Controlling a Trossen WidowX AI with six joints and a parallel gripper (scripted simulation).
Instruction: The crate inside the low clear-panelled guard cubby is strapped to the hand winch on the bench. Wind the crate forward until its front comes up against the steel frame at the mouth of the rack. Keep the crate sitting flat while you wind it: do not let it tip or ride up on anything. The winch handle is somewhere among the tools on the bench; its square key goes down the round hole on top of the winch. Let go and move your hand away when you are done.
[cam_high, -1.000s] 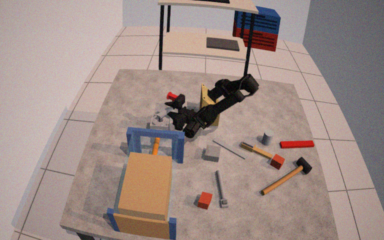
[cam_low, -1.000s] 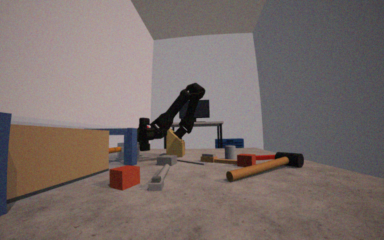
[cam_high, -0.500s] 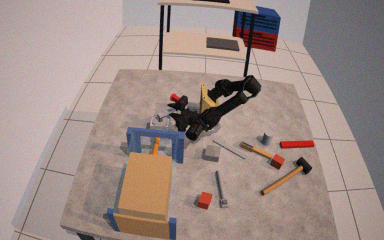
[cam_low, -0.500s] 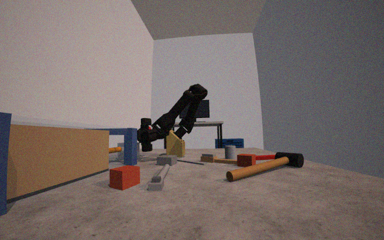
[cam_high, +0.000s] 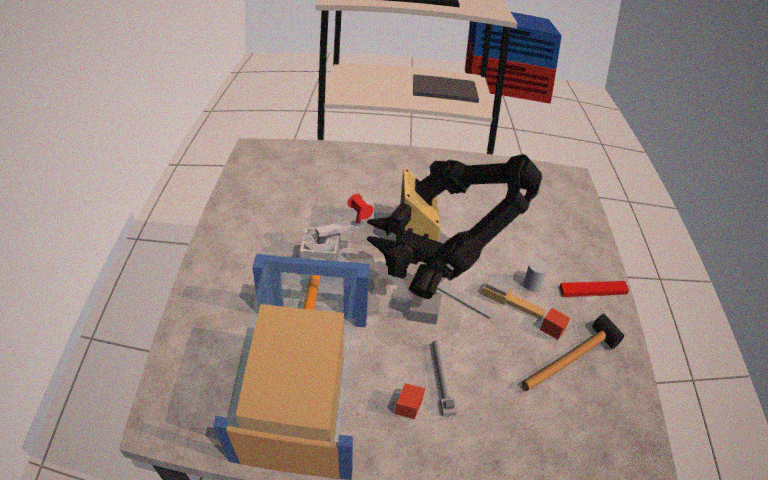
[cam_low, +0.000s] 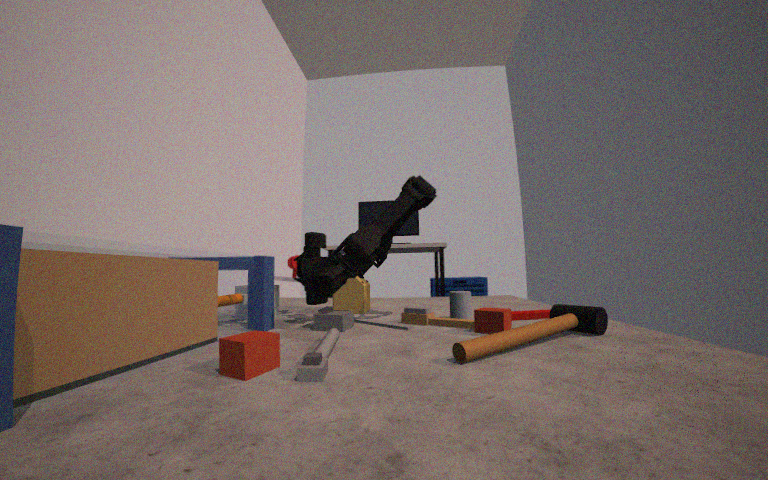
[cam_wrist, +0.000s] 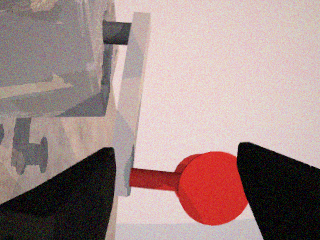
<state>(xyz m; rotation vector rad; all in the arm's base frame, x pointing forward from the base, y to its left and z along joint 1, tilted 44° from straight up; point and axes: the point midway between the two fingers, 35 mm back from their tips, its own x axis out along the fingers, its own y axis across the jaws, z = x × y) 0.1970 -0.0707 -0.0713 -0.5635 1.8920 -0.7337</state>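
Now: the grey crank arm 4 cm behind my gripper tip, 6 cm to the right of it and 2 cm below it. Round my gripper tip: grey winch: 1 cm behind, 12 cm to the right, 10 cm below; then red knob: 6 cm behind, 2 cm to the right, 1 cm above; then blue frame: 16 cm ahead, 11 cm to the right, 3 cm below.
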